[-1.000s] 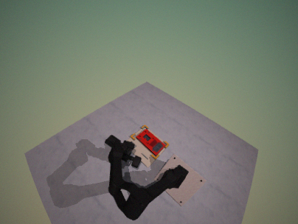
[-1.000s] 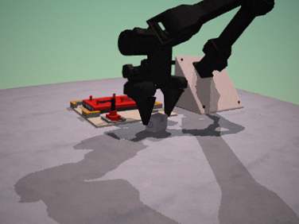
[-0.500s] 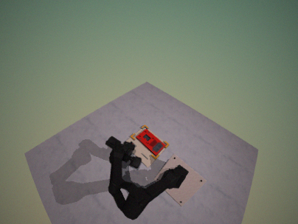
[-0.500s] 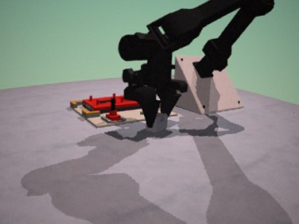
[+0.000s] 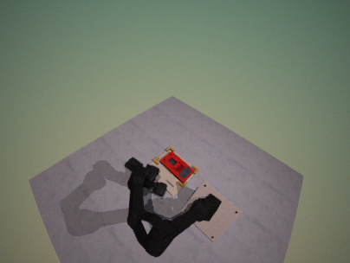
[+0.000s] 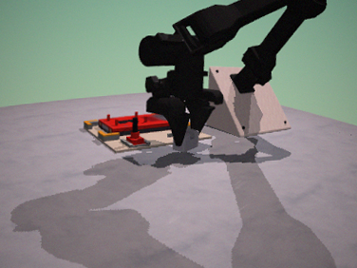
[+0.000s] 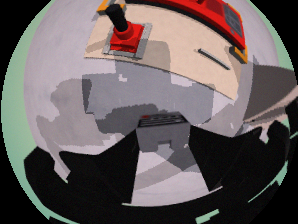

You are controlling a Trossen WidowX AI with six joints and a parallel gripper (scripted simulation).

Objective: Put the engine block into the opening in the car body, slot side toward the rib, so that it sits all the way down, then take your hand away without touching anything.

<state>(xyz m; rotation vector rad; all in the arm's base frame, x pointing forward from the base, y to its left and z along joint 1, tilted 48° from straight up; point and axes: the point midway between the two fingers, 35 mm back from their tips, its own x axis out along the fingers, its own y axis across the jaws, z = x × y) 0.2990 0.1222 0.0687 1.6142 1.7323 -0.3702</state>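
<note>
The black upright peg lies 100 mm to the right of my gripper tip, 60 mm ahead of it and 10 mm above it. From my gripper tip the other things lie so: tan base plate (190 mm to the right, 10 mm below); grey engine block (10 mm above).
</note>
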